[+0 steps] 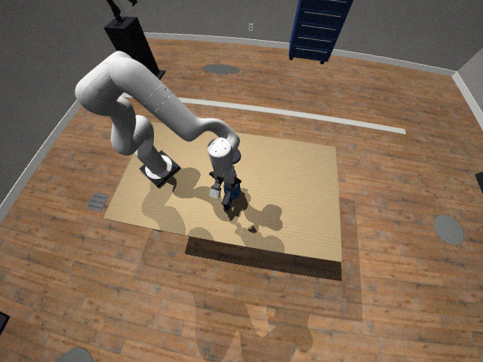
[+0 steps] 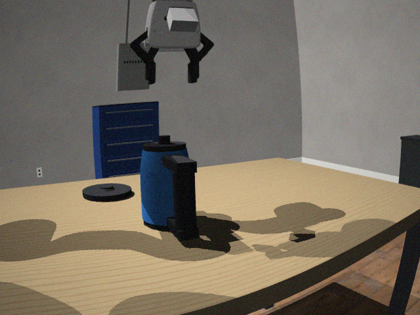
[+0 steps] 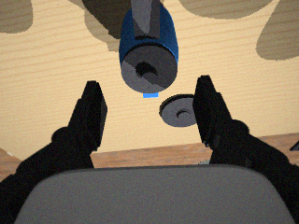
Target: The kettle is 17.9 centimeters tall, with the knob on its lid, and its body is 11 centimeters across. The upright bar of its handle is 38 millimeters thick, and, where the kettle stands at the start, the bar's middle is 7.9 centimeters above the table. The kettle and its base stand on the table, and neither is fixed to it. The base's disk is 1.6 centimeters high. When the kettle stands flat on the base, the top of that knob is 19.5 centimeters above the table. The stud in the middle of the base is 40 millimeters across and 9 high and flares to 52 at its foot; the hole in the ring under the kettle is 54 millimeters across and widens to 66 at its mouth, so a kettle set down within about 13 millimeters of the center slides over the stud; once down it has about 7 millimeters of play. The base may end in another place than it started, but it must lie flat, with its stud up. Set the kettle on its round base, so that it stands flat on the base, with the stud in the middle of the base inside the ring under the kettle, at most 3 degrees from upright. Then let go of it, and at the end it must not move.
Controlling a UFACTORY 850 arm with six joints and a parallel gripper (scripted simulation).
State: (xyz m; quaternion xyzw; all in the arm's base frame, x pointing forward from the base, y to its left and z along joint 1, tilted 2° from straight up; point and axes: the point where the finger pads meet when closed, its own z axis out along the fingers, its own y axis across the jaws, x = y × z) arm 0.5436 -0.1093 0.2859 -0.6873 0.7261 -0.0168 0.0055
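Right now my hand is 21 cm above the blue kettle and 3 cm to the right of it. Also, from my hand: round kettle base: 34 cm to the left, 28 cm below, 9 cm behind.
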